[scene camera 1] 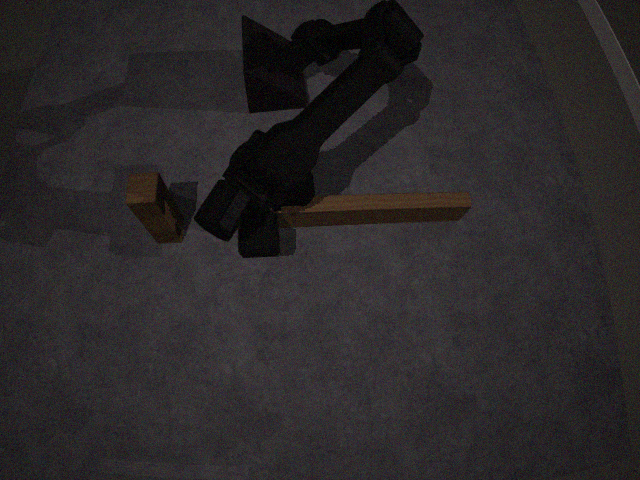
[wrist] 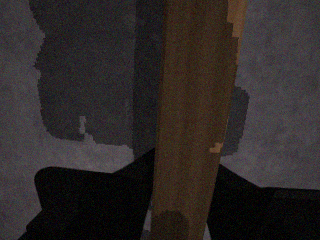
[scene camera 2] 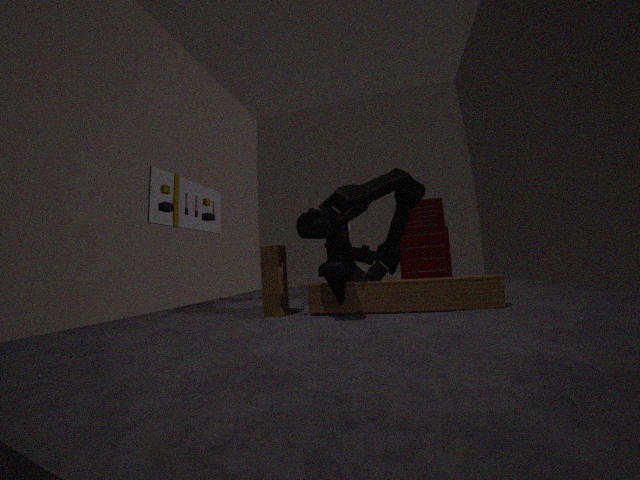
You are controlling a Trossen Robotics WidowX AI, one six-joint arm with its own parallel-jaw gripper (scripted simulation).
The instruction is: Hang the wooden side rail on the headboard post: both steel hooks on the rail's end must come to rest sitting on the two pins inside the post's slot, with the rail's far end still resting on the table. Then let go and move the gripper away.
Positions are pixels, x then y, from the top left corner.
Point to a headboard post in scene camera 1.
148, 198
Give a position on a wooden side rail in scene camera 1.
351, 209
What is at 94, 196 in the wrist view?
My gripper.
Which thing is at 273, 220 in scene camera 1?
My gripper.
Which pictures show the wooden side rail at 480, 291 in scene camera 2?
Scene camera 1, the wrist view and scene camera 2: all of them.
